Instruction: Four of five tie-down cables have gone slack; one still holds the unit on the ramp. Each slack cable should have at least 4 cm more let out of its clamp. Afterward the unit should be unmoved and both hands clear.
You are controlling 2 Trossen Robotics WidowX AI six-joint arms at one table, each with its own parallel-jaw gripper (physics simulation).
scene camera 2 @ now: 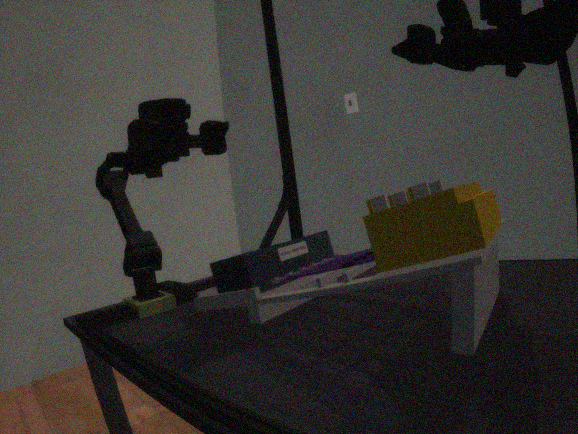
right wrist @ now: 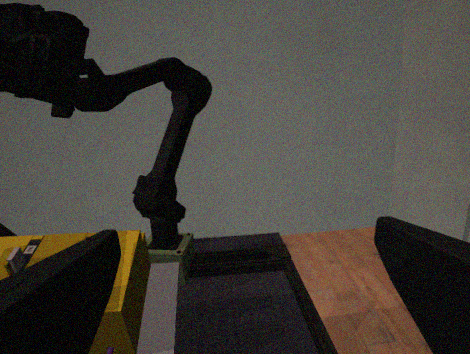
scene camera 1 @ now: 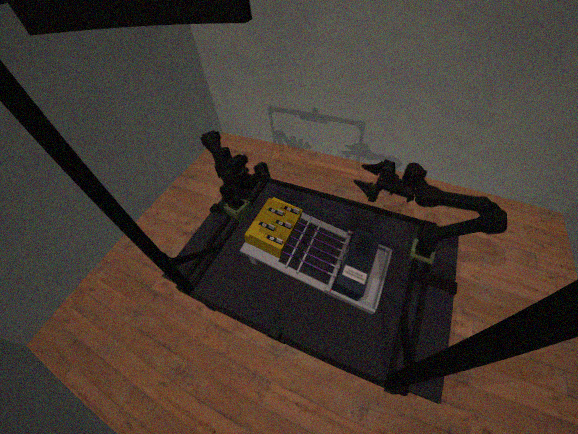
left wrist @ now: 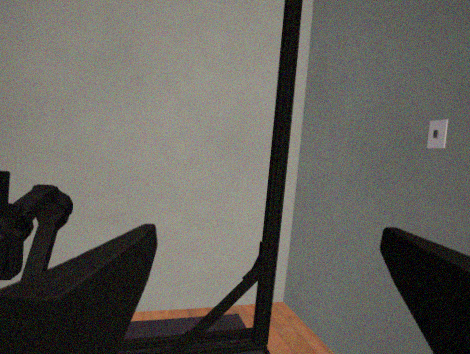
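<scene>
The dark blue unit (scene camera 1: 362, 250) (scene camera 2: 240, 270) with a pale label lies near the low end of the white ramp (scene camera 1: 381, 280) (scene camera 2: 462, 310) (right wrist: 160, 305). Purple cables (scene camera 2: 350, 260) run between it and the yellow block (scene camera 1: 272, 250) (scene camera 2: 425, 235) (right wrist: 130, 280), which has several grey clamps (scene camera 2: 380, 202) on top. Cable slack is too small to judge. My left gripper (scene camera 2: 395, 50) (left wrist: 269, 237) is open and empty, raised above and apart from the yellow block. My right gripper (scene camera 1: 360, 174) (scene camera 2: 224, 131) (right wrist: 248, 236) is open and empty, high and apart from the unit and cables.
The ramp stands on a dark table (scene camera 1: 235, 285) (scene camera 2: 350, 370). Black frame posts (scene camera 1: 85, 170) (scene camera 2: 282, 125) (left wrist: 282, 125) rise around the table. Green arm mounts (scene camera 1: 424, 256) (scene camera 2: 150, 305) sit at its sides. A wall plate (scene camera 2: 351, 103) (left wrist: 437, 134) is on the wall.
</scene>
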